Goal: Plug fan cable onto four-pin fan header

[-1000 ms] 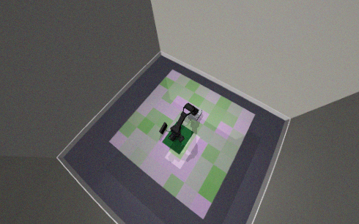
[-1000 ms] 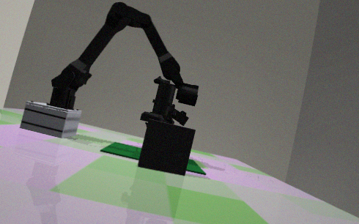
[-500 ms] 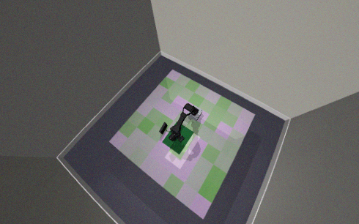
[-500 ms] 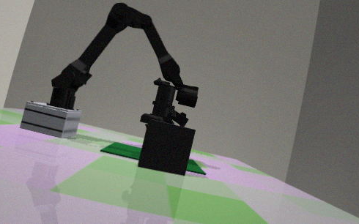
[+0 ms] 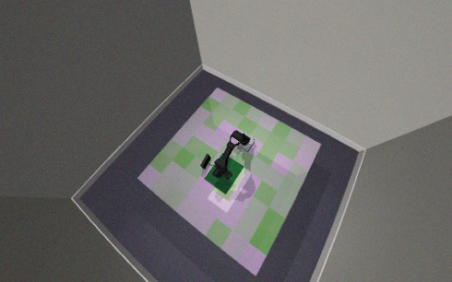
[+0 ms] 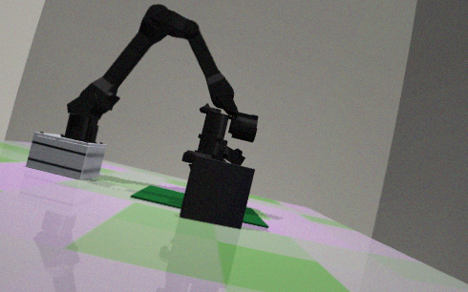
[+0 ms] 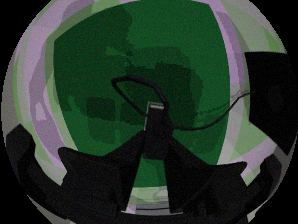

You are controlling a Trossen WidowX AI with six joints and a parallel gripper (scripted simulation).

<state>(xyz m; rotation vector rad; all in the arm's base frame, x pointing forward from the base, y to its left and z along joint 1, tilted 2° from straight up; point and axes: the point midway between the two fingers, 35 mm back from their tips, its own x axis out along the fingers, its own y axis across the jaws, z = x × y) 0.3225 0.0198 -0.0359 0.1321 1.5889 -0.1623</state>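
Right now the fan plug is 10 mm ahead of my gripper tip and 10 mm above it. Also, from my gripper tip: green board (40 mm below, 20 mm to the left, 10 mm ahead); then black fan (160 mm to the right, 50 mm ahead, 30 mm above).
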